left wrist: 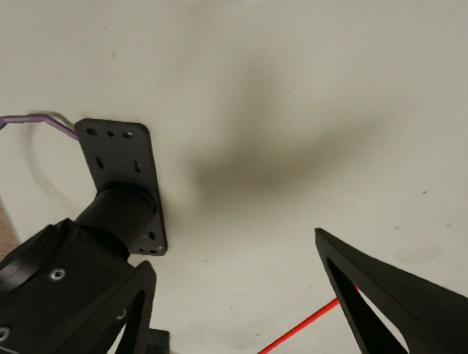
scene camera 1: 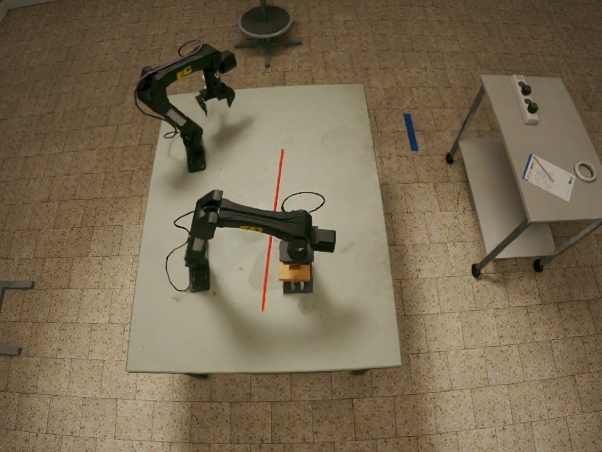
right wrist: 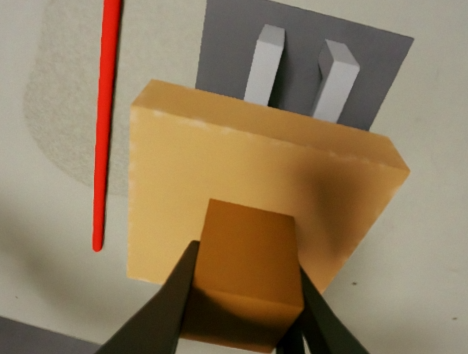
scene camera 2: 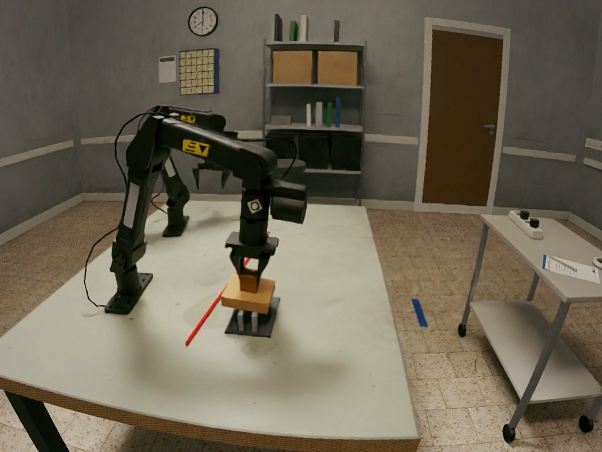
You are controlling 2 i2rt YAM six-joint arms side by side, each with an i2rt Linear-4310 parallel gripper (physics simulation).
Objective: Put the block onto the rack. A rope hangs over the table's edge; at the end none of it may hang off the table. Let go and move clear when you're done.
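Places are measured from the left arm's base along level axes (x right, y ahead, z up), in metres.
Pixels of known places: left gripper, fingertip midpoint: [left wrist: 231, 252] [scene camera 1: 217, 111] [scene camera 2: 210, 189]; right gripper, fingertip midpoint: [scene camera 1: 294, 262] [right wrist: 240, 258] [scene camera 2: 249, 282]; left arm's base at its link origin: [left wrist: 132, 198] [scene camera 1: 195, 151] [scene camera 2: 176, 226]; right arm's base at its link origin: [left wrist: 155, 345] [scene camera 1: 199, 263] [scene camera 2: 130, 293].
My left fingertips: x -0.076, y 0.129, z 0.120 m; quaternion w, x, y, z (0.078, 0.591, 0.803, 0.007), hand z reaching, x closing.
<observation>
For each thing: its middle in the pictures, then the offset to it from my left fingertips. Level surfaces: height alone.
- orange block at the middle of its body: [right wrist: 240, 249] [scene camera 2: 249, 285] [scene camera 1: 294, 263] dx +0.669, dy +0.160, dz -0.039 m
- rack at the middle of its body: [right wrist: 265, 170] [scene camera 2: 253, 306] [scene camera 1: 297, 268] dx +0.667, dy +0.166, dz -0.098 m
- pale table at its surface level: dz -0.120 m
The orange block [scene camera 1: 294, 273] [scene camera 2: 247, 298] [right wrist: 250, 165] is a flat slab with a darker raised grip on top. My right gripper [scene camera 2: 249, 283] [right wrist: 240, 258] is shut on that grip and holds the slab level over the rack [scene camera 1: 307, 288] [scene camera 2: 268, 320] [right wrist: 227, 50], a dark plate with two light upright bars. The bars' near ends show past the slab; whether it touches them is hidden. A straight red rope-like strand [scene camera 1: 280, 170] [scene camera 2: 200, 324] [left wrist: 305, 322] [right wrist: 105, 125] lies beside the rack, both ends on the table. My left gripper [scene camera 1: 218, 110] [scene camera 2: 210, 188] [left wrist: 231, 252] is open and empty, high above the table's far part.
The pale table [scene camera 1: 345, 325] [scene camera 2: 325, 390] carries both arm bases along its left side in scene camera 1. A grey trolley [scene camera 1: 505, 125] [scene camera 2: 545, 345] stands apart at the right. A round stool [scene camera 1: 265, 22] stands beyond the far edge.
</observation>
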